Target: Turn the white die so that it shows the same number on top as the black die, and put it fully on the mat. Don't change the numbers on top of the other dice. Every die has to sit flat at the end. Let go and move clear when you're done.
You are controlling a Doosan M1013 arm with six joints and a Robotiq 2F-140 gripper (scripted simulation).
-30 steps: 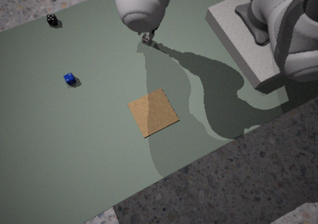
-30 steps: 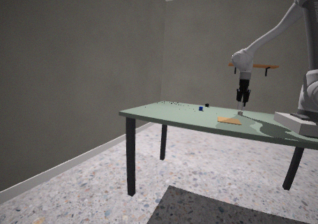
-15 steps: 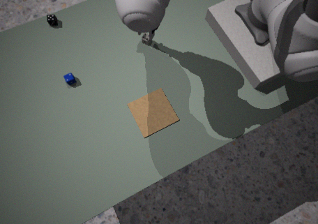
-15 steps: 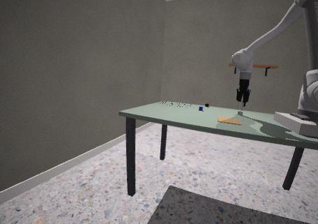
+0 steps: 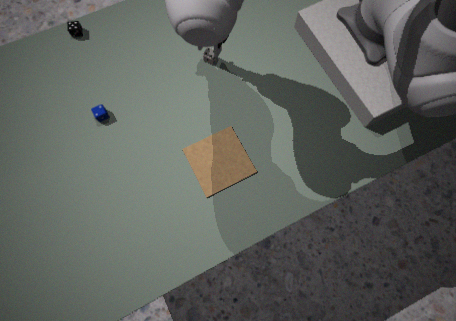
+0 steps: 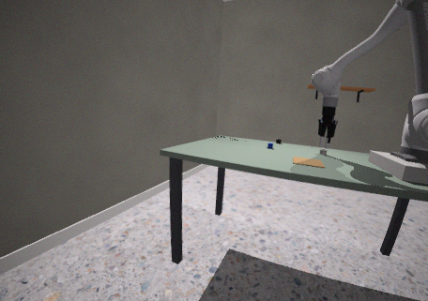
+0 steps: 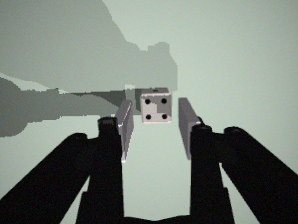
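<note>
Now: the white die 60 mm below my hand. Also, from my hand: brown mat (280 mm to the left, 100 mm ahead, 70 mm below); then blue die (330 mm ahead, 60 mm below, 40 mm to the left); then black die (310 mm ahead, 230 mm to the right, 60 mm below).
</note>
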